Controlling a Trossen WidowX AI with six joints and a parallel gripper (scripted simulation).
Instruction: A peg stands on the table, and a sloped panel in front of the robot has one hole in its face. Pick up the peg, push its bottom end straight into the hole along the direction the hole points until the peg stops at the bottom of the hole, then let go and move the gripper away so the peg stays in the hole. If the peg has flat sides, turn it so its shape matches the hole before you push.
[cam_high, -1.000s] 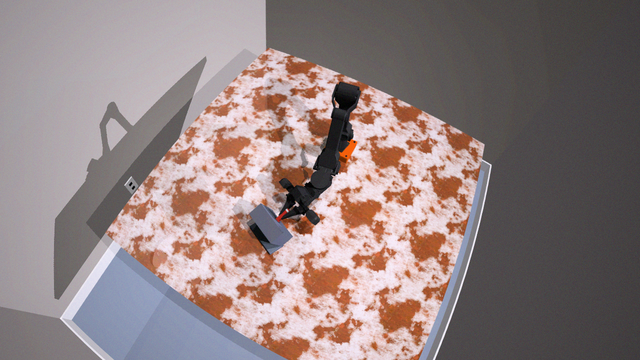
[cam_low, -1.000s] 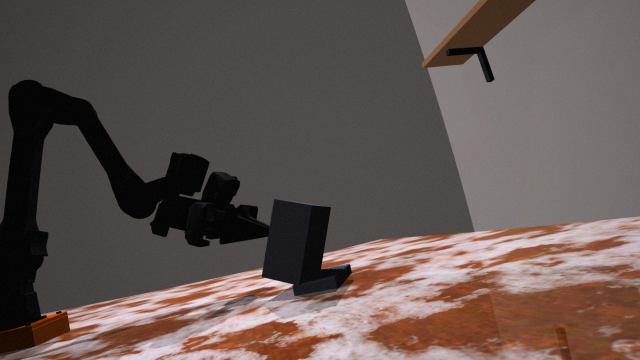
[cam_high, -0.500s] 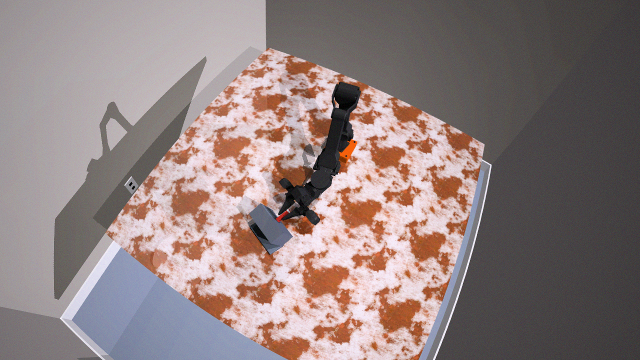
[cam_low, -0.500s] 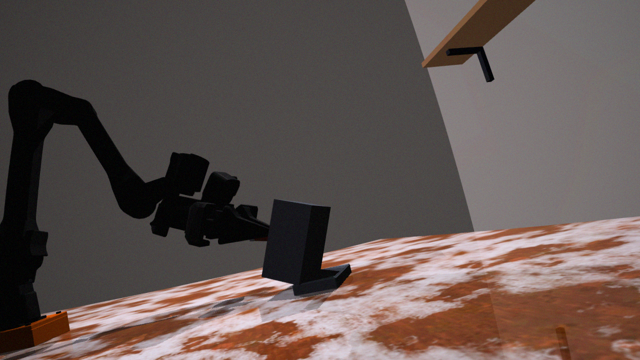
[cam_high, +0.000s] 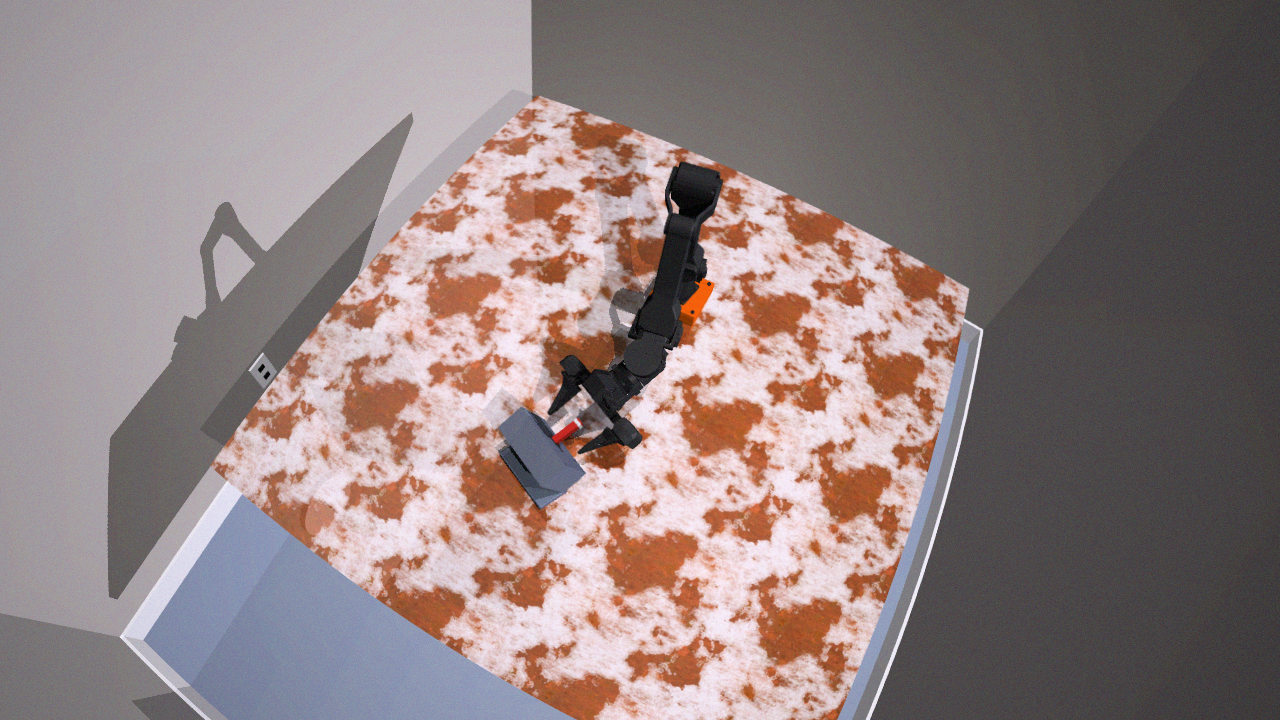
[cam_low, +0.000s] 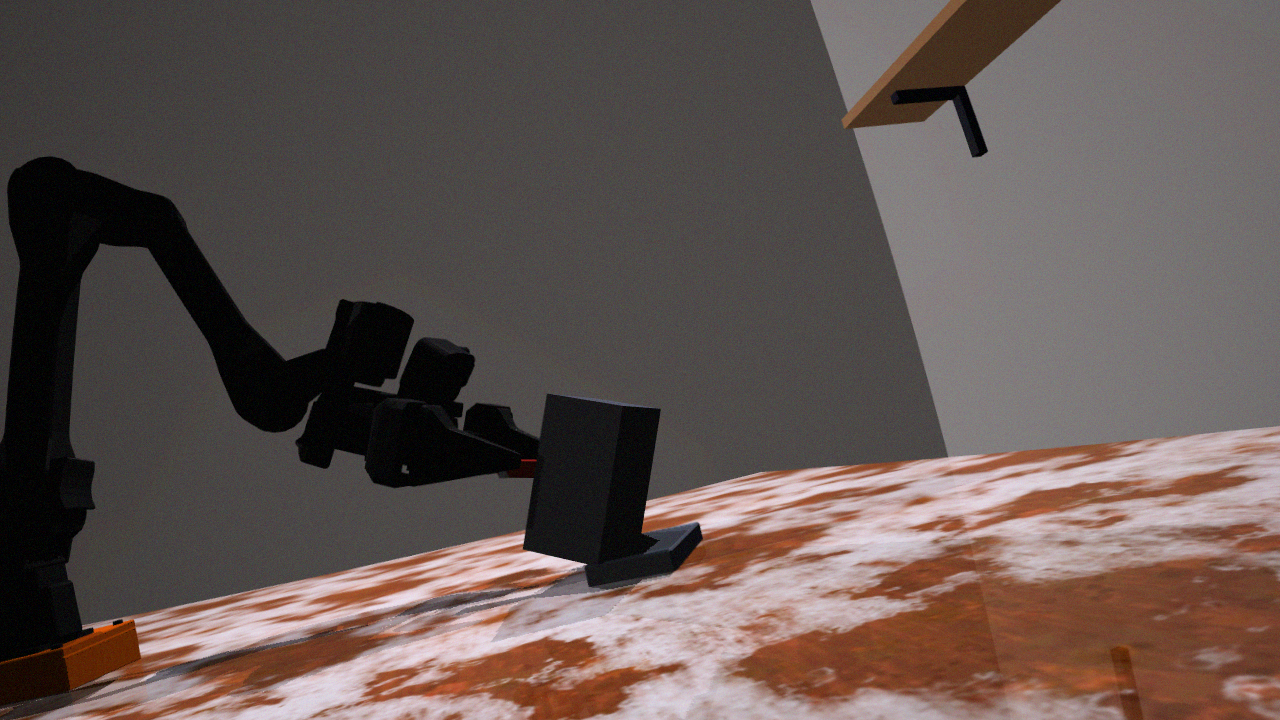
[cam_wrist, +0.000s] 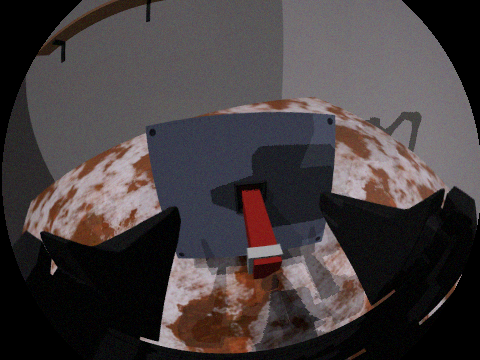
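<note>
Right now the peg is 20 mm behind my gripper tip. The rest, counted from my gripper tip: grey sloped panel 40 mm ahead, 20 mm below, 10 mm to the right.
</note>
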